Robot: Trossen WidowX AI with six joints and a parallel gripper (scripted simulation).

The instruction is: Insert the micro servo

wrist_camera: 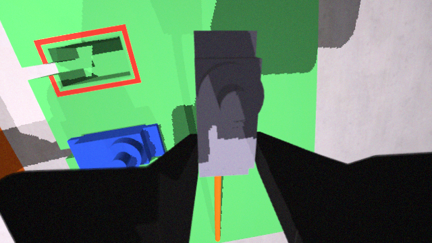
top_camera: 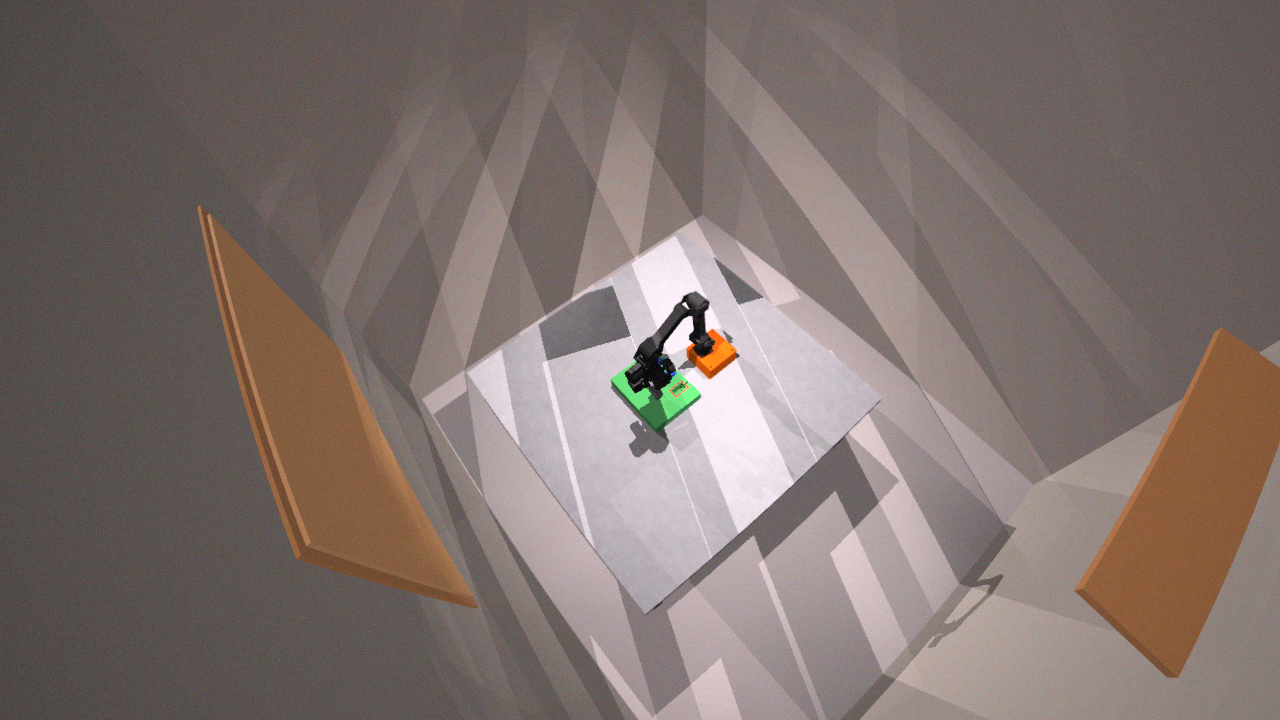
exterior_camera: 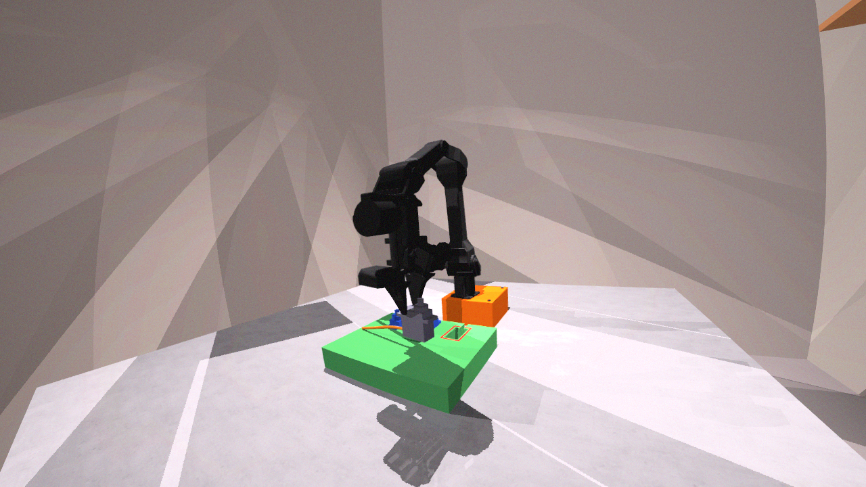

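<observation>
My gripper tip is now 100 mm above the green deck, 20 mm to the left of it and 20 mm short of it.
</observation>
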